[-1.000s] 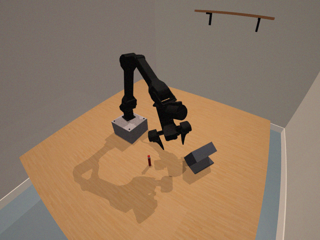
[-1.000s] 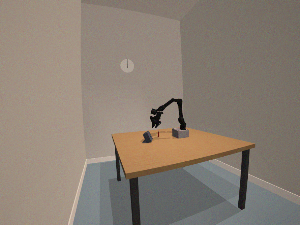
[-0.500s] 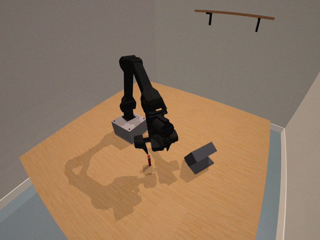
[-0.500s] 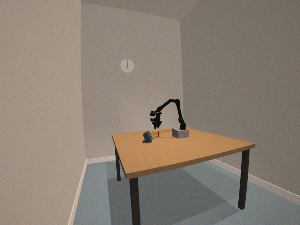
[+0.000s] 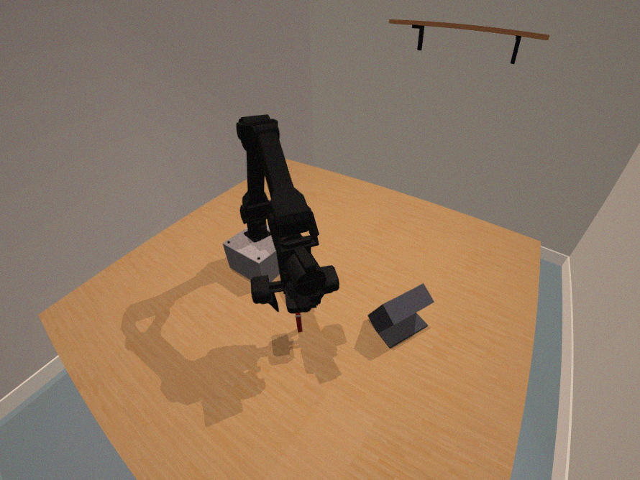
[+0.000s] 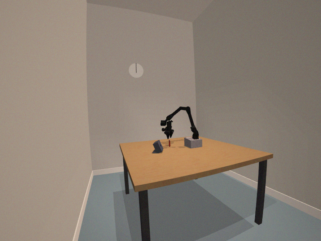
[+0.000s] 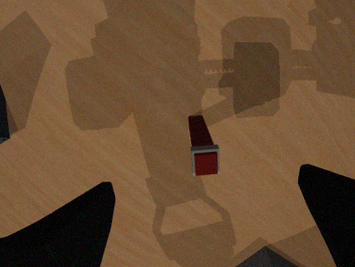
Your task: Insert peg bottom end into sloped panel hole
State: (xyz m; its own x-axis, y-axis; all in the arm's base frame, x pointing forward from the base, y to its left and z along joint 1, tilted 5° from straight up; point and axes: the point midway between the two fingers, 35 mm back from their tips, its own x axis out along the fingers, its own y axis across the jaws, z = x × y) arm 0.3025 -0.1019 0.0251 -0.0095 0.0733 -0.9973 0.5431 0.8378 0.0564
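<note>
The red square-sided peg lies 4 cm below my gripper tip. Round my gripper tip: dark grey sloped panel 20 cm to the left, 17 cm ahead, 4 cm below.
</note>
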